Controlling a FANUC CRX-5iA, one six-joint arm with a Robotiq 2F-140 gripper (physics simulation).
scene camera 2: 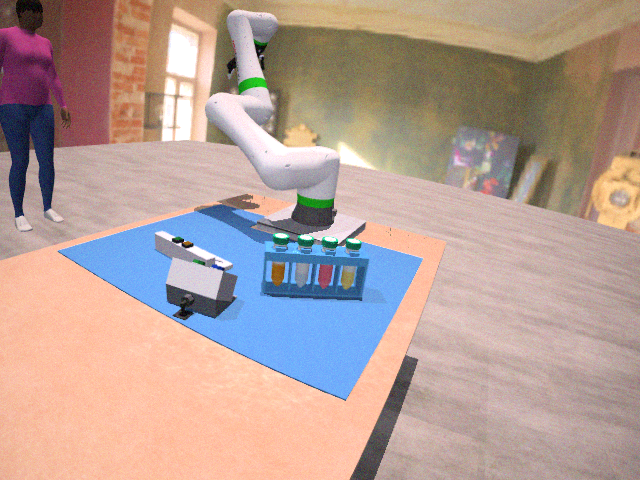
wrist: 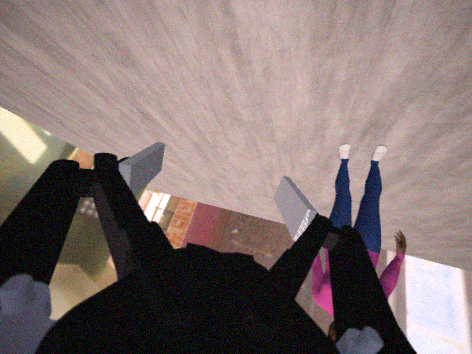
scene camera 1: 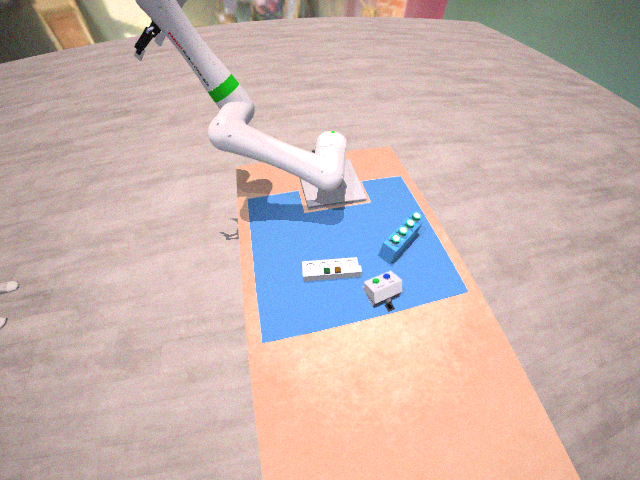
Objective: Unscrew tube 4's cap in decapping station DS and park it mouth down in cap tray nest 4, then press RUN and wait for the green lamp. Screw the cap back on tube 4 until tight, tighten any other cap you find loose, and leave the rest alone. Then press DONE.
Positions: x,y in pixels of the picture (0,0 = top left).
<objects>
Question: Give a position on a blue mat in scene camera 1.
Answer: At 282,236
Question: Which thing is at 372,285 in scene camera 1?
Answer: A button box.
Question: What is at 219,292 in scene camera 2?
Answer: A button box.
</objects>
